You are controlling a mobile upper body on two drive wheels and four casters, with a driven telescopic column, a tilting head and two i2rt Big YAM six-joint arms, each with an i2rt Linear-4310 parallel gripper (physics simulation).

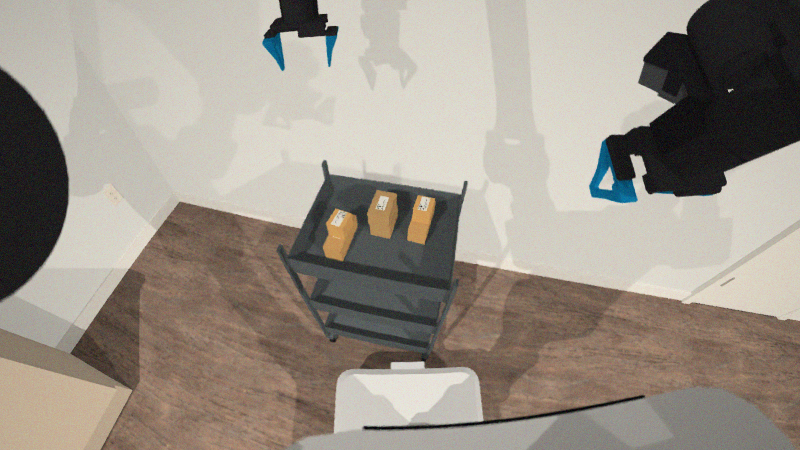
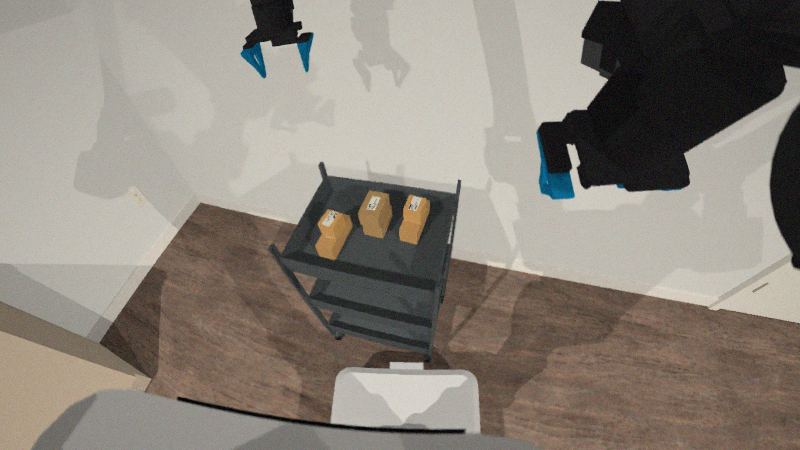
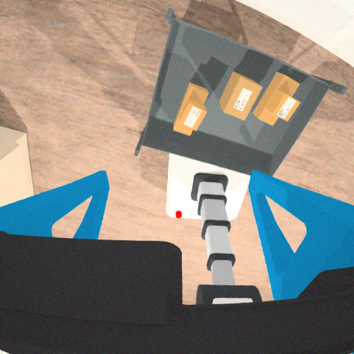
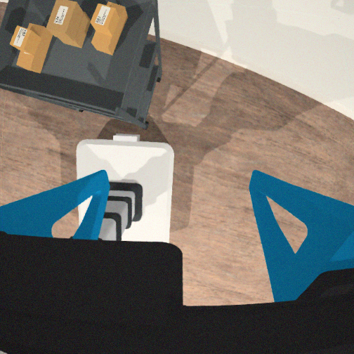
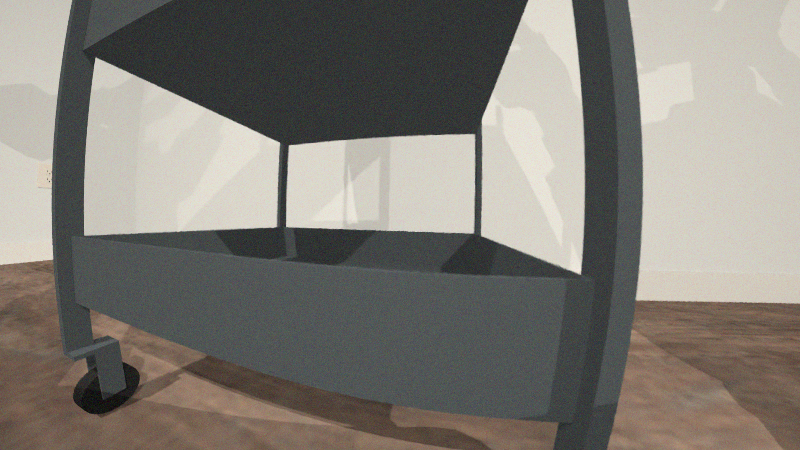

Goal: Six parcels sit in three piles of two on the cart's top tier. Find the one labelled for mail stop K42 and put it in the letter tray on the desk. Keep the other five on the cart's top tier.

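Frame: origin at the left arm's base, x ahead, y left, z up, level; centimetres.
Where they show: left gripper, fingertip midpoint: (image 1: 306, 67) (image 2: 285, 74); right gripper, fingertip midpoint: (image 1: 621, 189) (image 2: 580, 184).
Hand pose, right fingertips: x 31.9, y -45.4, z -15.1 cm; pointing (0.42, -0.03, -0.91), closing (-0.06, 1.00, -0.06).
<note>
Things, the pixels of their top centre, and the offset from my right fingertips. Level surfaces: height alone.
- dark grey cart's top tier at its surface level: dz -51.3 cm
- left pile at its top centre: (image 1: 339, 230) (image 2: 332, 230) dz -46.1, dx +28.6, dy +43.1 cm
- middle pile at its top centre: (image 1: 382, 202) (image 2: 373, 203) dz -41.3, dx +34.5, dy +31.2 cm
- right pile at its top centre: (image 2: 415, 214) (image 1: 422, 214) dz -46.1, dx +34.3, dy +19.7 cm
On the dark grey cart's top tier (image 1: 369, 267) (image 2: 358, 268) (image 4: 65, 92) stand three piles of brown parcels: a left pile (image 1: 335, 247) (image 2: 330, 246) (image 3: 182, 122) (image 4: 31, 59), a middle pile (image 1: 382, 221) (image 2: 375, 221) (image 4: 75, 30) and a right pile (image 1: 419, 232) (image 2: 411, 231) (image 4: 107, 37). White labels face up on the upper parcels; their text is too small to read surely. Lower labels are hidden. My left gripper (image 1: 305, 67) (image 2: 285, 74) (image 3: 178, 178) is open and empty, high above the cart. My right gripper (image 4: 179, 177) is open and empty, right of the cart. The letter tray does not show.
My white base (image 1: 408, 391) (image 2: 405, 391) is close in front of the cart. A beige box-like piece of furniture (image 1: 50, 402) (image 2: 50, 363) (image 3: 12, 162) stands at the left. A white wall is behind the cart, and a pale cabinet (image 1: 766, 279) is at the far right.
</note>
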